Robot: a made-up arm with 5 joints. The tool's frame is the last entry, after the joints.
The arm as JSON. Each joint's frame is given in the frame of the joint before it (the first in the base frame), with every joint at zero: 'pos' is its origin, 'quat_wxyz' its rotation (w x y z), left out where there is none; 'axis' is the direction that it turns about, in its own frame. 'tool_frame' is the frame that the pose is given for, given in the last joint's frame.
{
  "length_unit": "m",
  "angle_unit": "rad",
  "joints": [
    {
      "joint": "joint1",
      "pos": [
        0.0,
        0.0,
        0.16
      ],
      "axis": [
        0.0,
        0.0,
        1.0
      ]
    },
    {
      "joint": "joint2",
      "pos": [
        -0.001,
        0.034,
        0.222
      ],
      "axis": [
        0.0,
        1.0,
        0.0
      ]
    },
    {
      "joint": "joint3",
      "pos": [
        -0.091,
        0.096,
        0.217
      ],
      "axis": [
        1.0,
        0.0,
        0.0
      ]
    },
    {
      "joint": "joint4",
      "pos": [
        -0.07,
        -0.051,
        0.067
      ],
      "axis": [
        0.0,
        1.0,
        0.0
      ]
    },
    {
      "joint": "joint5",
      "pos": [
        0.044,
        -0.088,
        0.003
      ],
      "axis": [
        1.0,
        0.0,
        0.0
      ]
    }
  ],
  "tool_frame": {
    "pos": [
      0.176,
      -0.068,
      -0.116
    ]
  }
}
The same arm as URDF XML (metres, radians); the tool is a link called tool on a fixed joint. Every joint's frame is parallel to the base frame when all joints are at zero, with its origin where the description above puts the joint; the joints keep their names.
<robot name="arm">
  <link name="base_link"/>
  <link name="link1"/>
  <link name="link2"/>
  <link name="link3"/>
  <link name="link4"/>
  <link name="link5"/>
  <link name="tool"/>
  <joint name="joint1" type="continuous">
    <parent link="base_link"/>
    <child link="link1"/>
    <origin xyz="0 0 0.16"/>
    <axis xyz="0 0 1"/>
  </joint>
  <joint name="joint2" type="continuous">
    <parent link="link1"/>
    <child link="link2"/>
    <origin xyz="-0.001 0.034 0.222"/>
    <axis xyz="0 1 0"/>
  </joint>
  <joint name="joint3" type="continuous">
    <parent link="link2"/>
    <child link="link3"/>
    <origin xyz="-0.091 0.096 0.217"/>
    <axis xyz="1 0 0"/>
  </joint>
  <joint name="joint4" type="continuous">
    <parent link="link3"/>
    <child link="link4"/>
    <origin xyz="-0.07 -0.051 0.067"/>
    <axis xyz="0 1 0"/>
  </joint>
  <joint name="joint5" type="continuous">
    <parent link="link4"/>
    <child link="link5"/>
    <origin xyz="0.044 -0.088 0.003"/>
    <axis xyz="1 0 0"/>
  </joint>
  <joint name="tool_joint" type="fixed">
    <parent link="link5"/>
    <child link="tool"/>
    <origin xyz="0.176 -0.068 -0.116"/>
  </joint>
</robot>

